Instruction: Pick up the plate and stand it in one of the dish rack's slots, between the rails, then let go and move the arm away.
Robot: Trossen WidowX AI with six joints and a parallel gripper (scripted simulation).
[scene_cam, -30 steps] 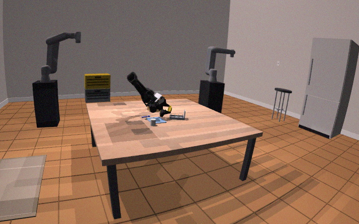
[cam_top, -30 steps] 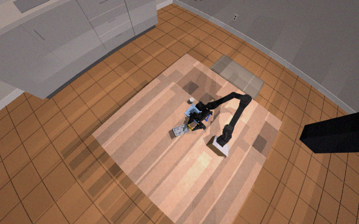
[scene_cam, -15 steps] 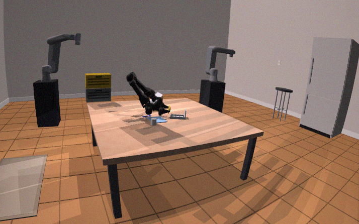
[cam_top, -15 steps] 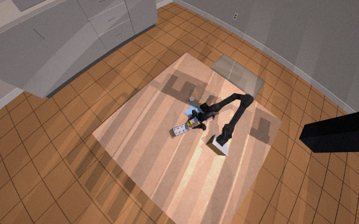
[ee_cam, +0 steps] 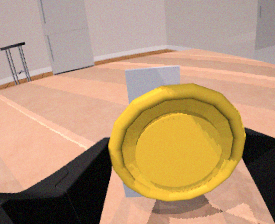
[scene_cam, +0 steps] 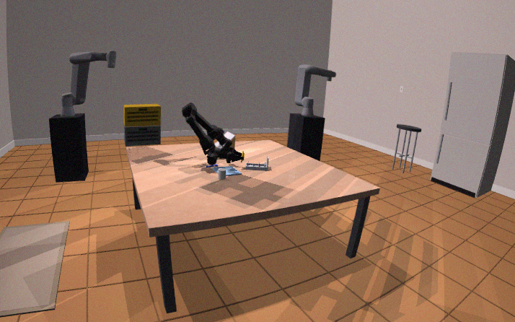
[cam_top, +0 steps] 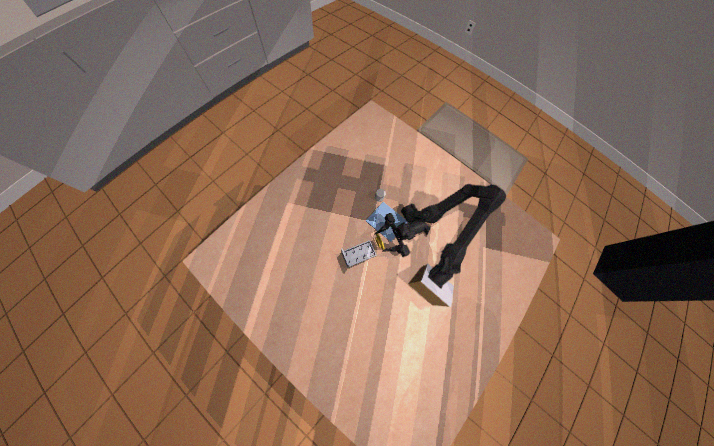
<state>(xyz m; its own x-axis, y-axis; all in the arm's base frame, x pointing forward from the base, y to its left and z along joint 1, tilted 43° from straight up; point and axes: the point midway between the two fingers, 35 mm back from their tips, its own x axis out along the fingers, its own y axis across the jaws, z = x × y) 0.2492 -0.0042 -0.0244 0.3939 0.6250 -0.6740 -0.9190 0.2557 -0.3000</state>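
My gripper tip is now 3 cm short of the grey dish rack, 8 cm to the right of it and 5 cm above it. The rest, counted from my gripper tip: white cup: 15 cm ahead, 19 cm to the right, 5 cm below; blue utensil: 7 cm behind, 18 cm to the right, 7 cm below; yellow plate: 1 cm to the right.
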